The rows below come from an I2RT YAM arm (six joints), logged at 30 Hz.
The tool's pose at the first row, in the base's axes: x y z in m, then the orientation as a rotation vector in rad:
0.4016 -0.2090 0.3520 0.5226 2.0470 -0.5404
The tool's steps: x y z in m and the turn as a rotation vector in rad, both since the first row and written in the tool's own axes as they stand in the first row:
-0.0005 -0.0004 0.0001 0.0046 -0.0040 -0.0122
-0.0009 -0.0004 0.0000 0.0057 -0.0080 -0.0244
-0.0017 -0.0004 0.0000 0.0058 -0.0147 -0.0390
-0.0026 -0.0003 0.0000 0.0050 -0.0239 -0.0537
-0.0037 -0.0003 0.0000 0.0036 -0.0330 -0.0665
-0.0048 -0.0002 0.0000 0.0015 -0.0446 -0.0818
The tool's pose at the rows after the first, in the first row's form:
0.4017 -0.2095 0.3525 0.5117 2.0468 -0.5531
0.4018 -0.2095 0.3528 0.4987 2.0471 -0.5621
0.4022 -0.2096 0.3535 0.4817 2.0458 -0.5719
0.4027 -0.2096 0.3543 0.4631 2.0422 -0.5812
0.4032 -0.2098 0.3552 0.4462 2.0380 -0.5886
0.4038 -0.2099 0.3562 0.4255 2.0323 -0.5971

